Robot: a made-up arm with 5 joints.
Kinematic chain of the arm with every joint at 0, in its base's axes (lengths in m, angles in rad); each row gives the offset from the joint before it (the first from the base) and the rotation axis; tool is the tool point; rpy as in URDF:
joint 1: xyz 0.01 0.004 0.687 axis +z
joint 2: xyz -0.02 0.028 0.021 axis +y
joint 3: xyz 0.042 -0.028 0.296 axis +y
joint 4: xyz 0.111 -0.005 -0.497 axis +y
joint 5: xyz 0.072 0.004 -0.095 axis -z
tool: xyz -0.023 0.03 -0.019 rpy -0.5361 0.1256 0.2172
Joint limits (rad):
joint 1: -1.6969..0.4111
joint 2: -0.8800..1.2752
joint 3: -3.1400..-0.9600
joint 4: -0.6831..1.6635
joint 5: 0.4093..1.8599
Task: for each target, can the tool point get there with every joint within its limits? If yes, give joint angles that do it. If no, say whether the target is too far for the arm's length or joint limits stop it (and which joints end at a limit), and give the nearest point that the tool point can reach.
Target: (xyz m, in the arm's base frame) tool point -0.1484 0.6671 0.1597
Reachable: no: joint limits stop it (at a limit: joint 1, joint 2, joint 3) | nearest point 0.1075 0.0866 0.1618 | short by 0.634 m
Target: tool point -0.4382 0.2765 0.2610
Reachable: no: joint limits stop it (at a limit: joint 1, joint 2, joint 3, joint 4) | nearest point 0.0779 0.0721 0.2166 | short by 0.557 m
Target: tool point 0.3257 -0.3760 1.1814
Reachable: yes | joints -0.9359 -0.4717 -1.3079 1.0465 1.3162
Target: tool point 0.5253 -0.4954 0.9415
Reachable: yes | joints -0.8065 0.2446 -1.3586 -0.2768 1.4151
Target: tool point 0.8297 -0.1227 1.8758
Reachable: no: too far | nearest point 0.5511 -0.0796 1.4883 | short by 0.479 m
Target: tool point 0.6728 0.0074 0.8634
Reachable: yes | joints -0.0401 0.0516 -1.3053 1.0143 1.2660
